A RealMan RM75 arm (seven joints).
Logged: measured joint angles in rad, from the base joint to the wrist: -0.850 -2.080 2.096 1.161 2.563 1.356 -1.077; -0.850 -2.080 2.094 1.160 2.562 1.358 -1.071; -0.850 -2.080 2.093 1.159 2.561 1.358 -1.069; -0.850 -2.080 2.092 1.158 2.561 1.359 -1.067; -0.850 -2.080 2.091 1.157 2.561 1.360 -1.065; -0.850 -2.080 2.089 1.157 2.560 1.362 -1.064; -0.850 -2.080 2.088 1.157 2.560 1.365 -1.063; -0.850 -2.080 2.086 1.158 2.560 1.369 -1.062; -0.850 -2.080 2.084 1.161 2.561 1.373 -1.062; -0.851 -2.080 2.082 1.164 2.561 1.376 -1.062; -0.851 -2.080 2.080 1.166 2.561 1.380 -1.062; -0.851 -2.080 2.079 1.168 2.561 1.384 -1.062; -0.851 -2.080 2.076 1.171 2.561 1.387 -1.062; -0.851 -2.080 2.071 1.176 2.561 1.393 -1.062; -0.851 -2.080 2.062 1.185 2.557 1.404 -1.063; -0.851 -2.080 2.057 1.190 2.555 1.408 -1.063; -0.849 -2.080 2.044 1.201 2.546 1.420 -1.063; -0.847 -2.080 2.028 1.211 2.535 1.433 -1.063; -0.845 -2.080 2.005 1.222 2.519 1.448 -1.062
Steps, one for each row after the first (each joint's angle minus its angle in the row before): 0.000 0.000 -0.002 -0.001 -0.001 0.002 0.006; 0.000 0.000 -0.001 -0.001 -0.001 0.000 0.002; 0.000 0.000 -0.001 -0.001 0.000 0.001 0.002; 0.000 0.000 -0.001 -0.001 0.000 0.001 0.002; 0.000 0.000 -0.002 0.000 -0.001 0.002 0.001; 0.000 0.000 -0.001 0.000 0.000 0.003 0.001; 0.000 0.000 -0.002 0.001 0.000 0.004 0.001; 0.000 0.000 -0.002 0.003 0.001 0.004 0.000; -0.001 0.000 -0.002 0.003 0.000 0.003 0.000; 0.000 0.000 -0.002 0.002 0.000 0.004 0.000; 0.000 0.000 -0.001 0.002 0.000 0.004 0.000; 0.000 0.000 -0.003 0.003 0.000 0.003 0.000; 0.000 0.000 -0.005 0.005 0.000 0.006 0.000; 0.000 0.000 -0.009 0.009 -0.004 0.011 -0.001; 0.000 0.000 -0.005 0.005 -0.002 0.004 0.000; 0.002 0.000 -0.013 0.011 -0.009 0.012 0.000; 0.002 0.000 -0.016 0.010 -0.011 0.013 0.000; 0.002 0.000 -0.023 0.011 -0.016 0.015 0.001
